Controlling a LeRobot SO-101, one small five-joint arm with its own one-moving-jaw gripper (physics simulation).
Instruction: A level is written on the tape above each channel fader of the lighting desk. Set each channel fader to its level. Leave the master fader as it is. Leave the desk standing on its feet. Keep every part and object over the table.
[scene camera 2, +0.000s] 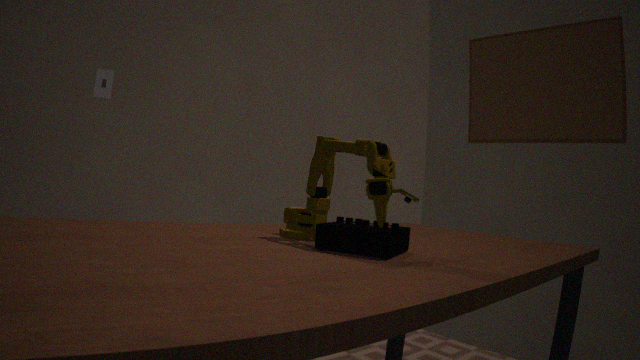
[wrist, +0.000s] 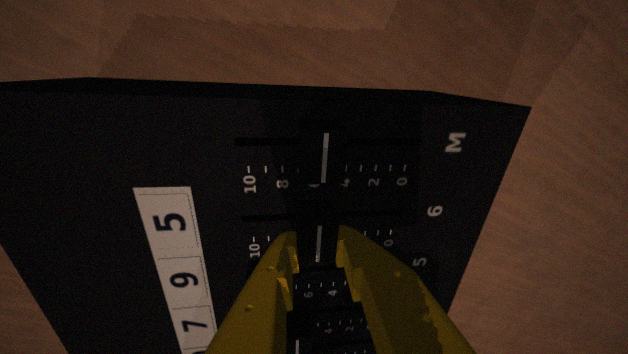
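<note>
The black lighting desk stands on the table. In the wrist view its tape reads 5, 9 and 7 above channels 6, 5 and 4. My gripper reaches down to the desk. Its two jaws press on both sides of the channel 6 fader knob, whose white line stands near the middle of its scale. The master fader knob, beside M, stands between 4 and 6, apart from the jaws. The jaws hide the channel 5 knob. Another fader's white line shows low between the jaws.
The wooden table surrounds the desk, with its edge in front. The yellow arm's base stands behind and left of the desk. Several knobs stick up from the desk top near the jaws. The light is dim.
</note>
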